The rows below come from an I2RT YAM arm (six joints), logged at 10 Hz.
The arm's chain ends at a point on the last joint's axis. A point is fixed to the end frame.
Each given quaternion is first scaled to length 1.
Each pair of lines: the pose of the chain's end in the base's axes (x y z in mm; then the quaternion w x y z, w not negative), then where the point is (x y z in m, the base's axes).
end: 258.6 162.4 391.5 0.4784 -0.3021 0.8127 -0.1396
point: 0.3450 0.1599 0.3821
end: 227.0 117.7 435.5 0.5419 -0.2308 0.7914 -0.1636
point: 0.3130 0.1060 0.4394
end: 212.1 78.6 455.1 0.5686 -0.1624 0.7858 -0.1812
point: 0.2956 0.0566 0.4647
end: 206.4 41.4 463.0 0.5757 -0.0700 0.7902 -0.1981
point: 0.2847 0.0053 0.4739
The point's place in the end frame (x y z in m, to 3 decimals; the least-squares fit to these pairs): -0.023 -0.028 0.079
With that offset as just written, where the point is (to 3 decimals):
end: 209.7 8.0 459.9 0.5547 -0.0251 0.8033 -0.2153
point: 0.284 -0.036 0.468
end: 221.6 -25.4 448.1 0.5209 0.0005 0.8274 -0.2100
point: 0.294 -0.073 0.448
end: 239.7 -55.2 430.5 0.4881 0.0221 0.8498 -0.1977
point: 0.310 -0.106 0.423
